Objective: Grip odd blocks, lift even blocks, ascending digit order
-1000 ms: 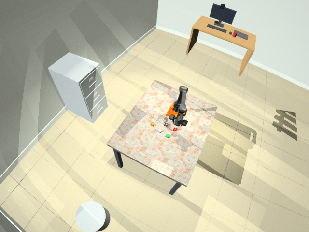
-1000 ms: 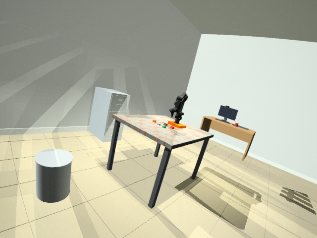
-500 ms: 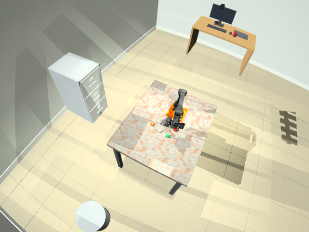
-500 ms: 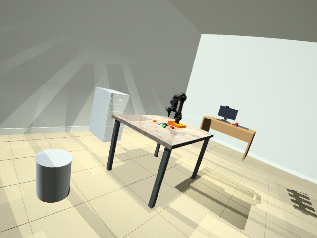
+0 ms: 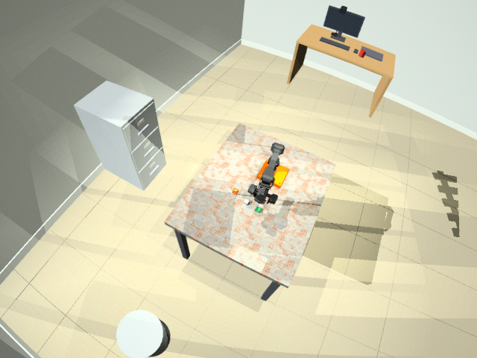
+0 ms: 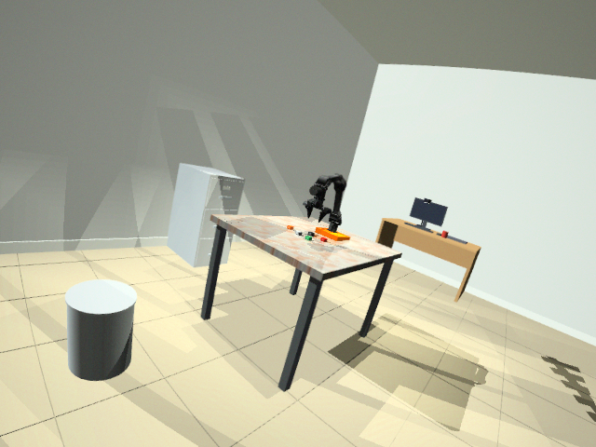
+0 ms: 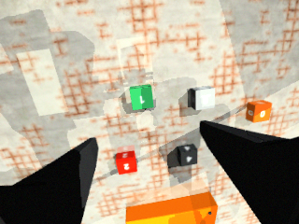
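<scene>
Right now the orange block is 2 cm behind my gripper tip, 21 cm to the right of it and 12 cm below it. From my gripper tip the other things lie so: green block (12 cm below); black block (11 cm behind, 9 cm to the right, 12 cm below); red block (12 cm behind, 2 cm to the left, 12 cm below).
</scene>
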